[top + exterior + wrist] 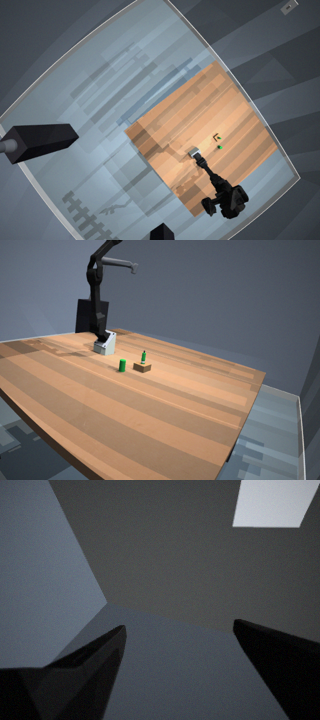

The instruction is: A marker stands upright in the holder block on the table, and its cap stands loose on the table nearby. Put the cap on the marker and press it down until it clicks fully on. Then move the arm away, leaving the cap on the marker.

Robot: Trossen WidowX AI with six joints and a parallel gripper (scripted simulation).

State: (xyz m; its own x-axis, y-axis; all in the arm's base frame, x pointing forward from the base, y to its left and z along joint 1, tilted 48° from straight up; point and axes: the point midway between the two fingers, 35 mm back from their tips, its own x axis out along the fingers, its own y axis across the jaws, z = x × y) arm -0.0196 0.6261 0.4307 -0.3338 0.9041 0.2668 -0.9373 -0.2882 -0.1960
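Right now the green cap is 36 cm ahead of my gripper tip, 25 cm to the right of it and 84 cm below it. From my gripper tip the other things lie so: holder block: 41 cm ahead, 15 cm to the right, 85 cm below.
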